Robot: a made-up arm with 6 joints.
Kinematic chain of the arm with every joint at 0, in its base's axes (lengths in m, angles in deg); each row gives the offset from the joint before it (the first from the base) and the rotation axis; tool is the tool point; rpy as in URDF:
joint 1: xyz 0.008 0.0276 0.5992 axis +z
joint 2: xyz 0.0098 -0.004 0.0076 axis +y
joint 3: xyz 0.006 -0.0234 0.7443 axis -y
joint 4: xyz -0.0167 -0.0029 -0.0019 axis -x
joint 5: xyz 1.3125 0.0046 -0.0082 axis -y
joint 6: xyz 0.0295 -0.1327 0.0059 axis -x
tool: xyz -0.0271 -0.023 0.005 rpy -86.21 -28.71 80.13
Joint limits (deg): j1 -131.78..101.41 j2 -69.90..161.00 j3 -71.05..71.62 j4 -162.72..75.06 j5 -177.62..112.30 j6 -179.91..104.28
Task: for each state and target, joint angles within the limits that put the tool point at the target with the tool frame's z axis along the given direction. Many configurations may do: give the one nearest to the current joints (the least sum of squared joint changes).
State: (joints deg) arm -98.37 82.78 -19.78 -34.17 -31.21 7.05
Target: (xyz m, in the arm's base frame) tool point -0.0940 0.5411 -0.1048 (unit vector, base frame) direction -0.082 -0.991 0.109
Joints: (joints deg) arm -98.24 107.65 -48.87 -17.96 -13.81 12.26
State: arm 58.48 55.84 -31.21 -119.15 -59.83 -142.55
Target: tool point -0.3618 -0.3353 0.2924 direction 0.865 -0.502 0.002
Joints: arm 39.60 95.06 -68.93 -75.54 -67.54 -139.09
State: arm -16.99 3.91 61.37 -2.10 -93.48 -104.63
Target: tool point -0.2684 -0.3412 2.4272 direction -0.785 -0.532 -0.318
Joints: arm 32.95 -43.86 43.54 4.22 -61.69 -103.04
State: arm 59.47 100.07 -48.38 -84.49 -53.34 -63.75
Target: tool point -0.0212 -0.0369 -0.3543 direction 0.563 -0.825 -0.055
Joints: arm 20.79 85.73 -36.42 -76.43 -76.85 -70.17
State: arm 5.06 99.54 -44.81 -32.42 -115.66 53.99
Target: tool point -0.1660 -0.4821 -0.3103 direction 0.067 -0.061 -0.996
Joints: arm 54.04 116.85 -34.60 -14.73 -123.34 50.06
